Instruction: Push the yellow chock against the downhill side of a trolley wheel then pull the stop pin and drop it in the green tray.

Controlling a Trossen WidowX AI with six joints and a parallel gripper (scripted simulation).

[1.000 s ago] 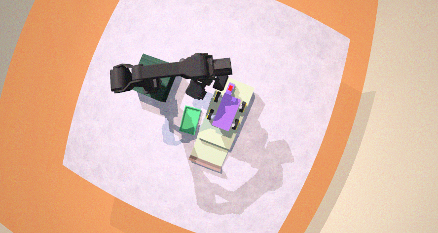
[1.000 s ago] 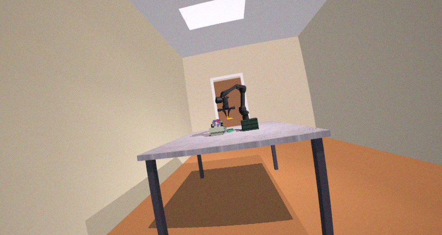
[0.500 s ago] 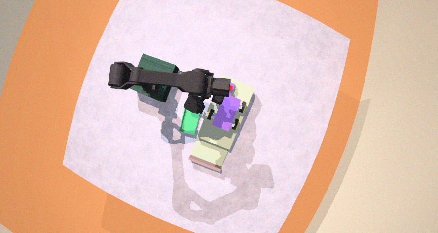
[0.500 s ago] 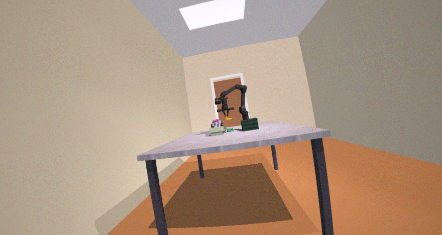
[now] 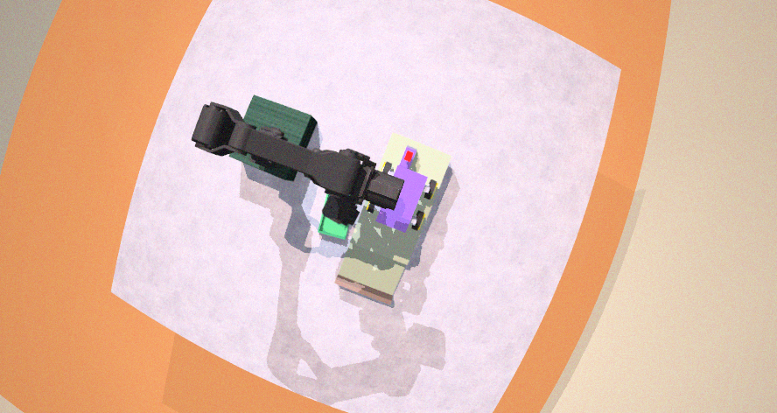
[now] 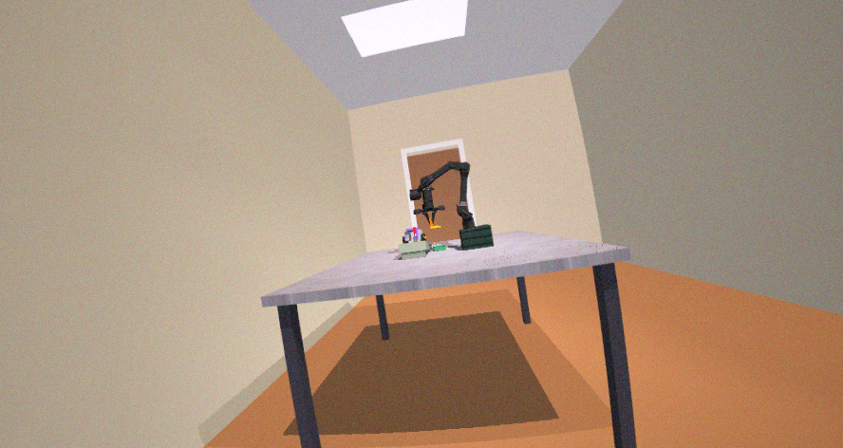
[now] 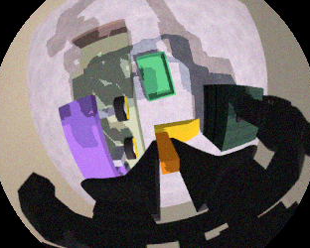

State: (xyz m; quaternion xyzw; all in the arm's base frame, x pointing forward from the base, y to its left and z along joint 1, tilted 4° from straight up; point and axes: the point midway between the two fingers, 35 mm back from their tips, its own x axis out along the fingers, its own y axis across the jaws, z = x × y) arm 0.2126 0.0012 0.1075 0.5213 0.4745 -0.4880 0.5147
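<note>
Right now my gripper tip is 90 mm short of the red-headed stop pin, 100 mm to the right of it and 40 mm above it. From my gripper tip the other things lie so: yellow chock 20 mm behind, 10 mm below; then purple-topped trolley 110 mm ahead, 60 mm below; then ramp 110 mm ahead, 120 mm below.
</note>
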